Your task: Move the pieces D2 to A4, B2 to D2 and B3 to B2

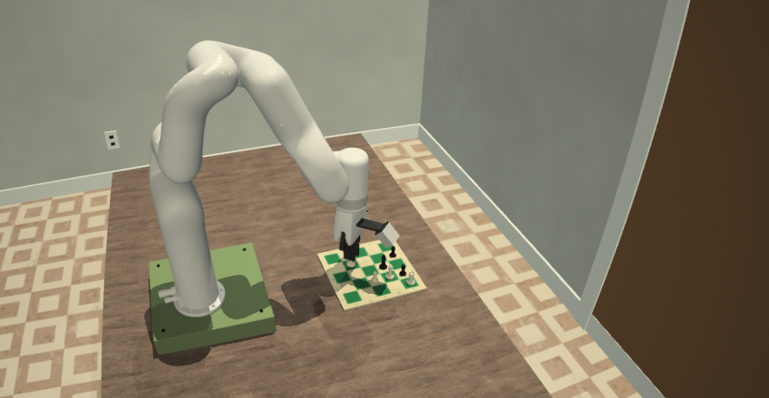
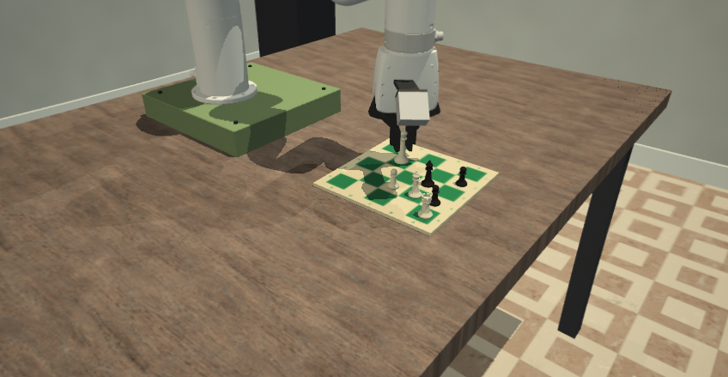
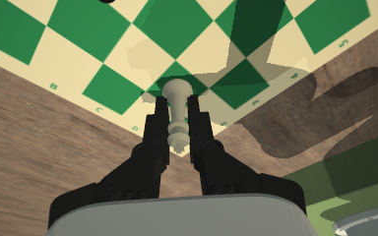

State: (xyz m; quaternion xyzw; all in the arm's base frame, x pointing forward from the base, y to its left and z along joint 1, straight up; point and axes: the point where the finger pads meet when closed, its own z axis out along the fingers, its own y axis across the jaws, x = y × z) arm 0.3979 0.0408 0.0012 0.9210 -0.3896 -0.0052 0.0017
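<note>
My gripper is now 10 mm above the white king. Also, from my hand: black bishop 70 mm ahead, 40 mm to the right, 30 mm below; then chessboard 50 mm below, 40 mm to the right, 40 mm ahead; then white pawn 80 mm to the right, 30 mm below, 30 mm ahead.
</note>
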